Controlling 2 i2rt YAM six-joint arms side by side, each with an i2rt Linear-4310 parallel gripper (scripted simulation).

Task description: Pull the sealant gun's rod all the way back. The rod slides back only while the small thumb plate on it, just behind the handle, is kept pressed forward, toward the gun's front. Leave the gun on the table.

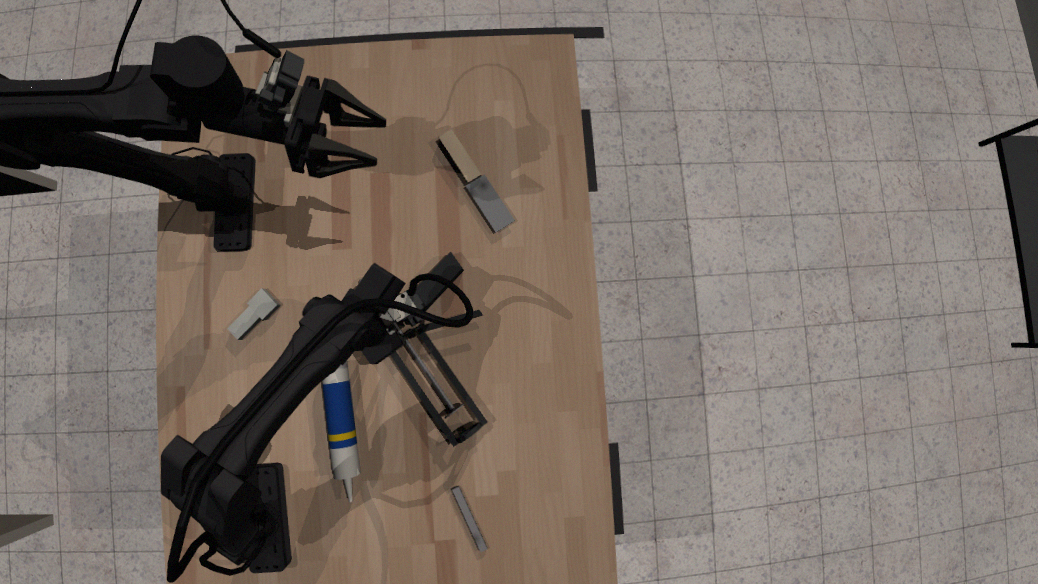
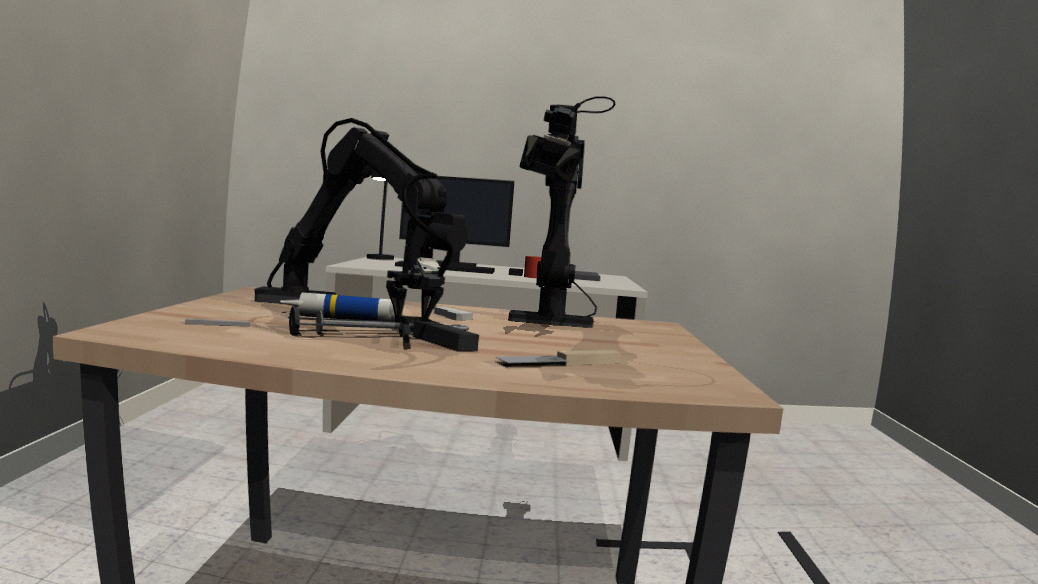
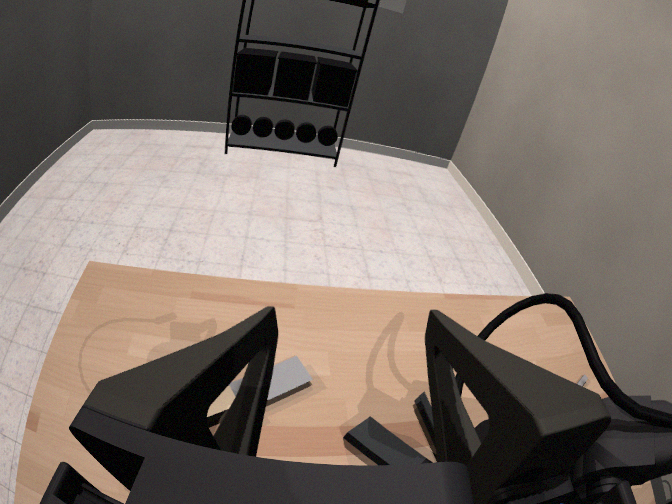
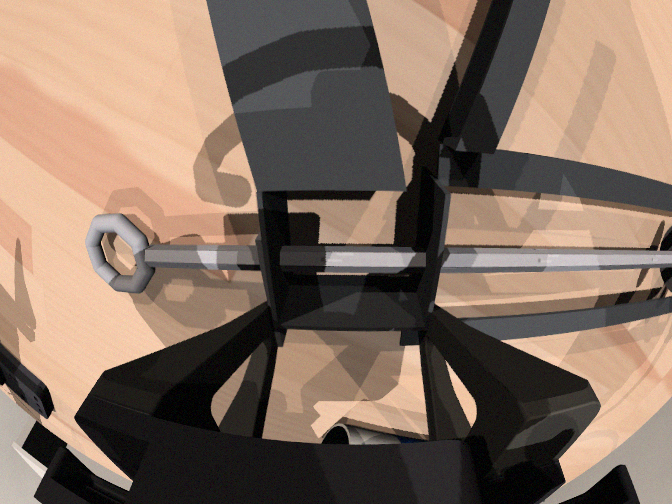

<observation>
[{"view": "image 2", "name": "left gripper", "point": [540,163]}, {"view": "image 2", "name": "right gripper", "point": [410,323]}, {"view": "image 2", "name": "sealant gun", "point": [424,328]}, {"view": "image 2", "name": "scraper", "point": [586,357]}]
</observation>
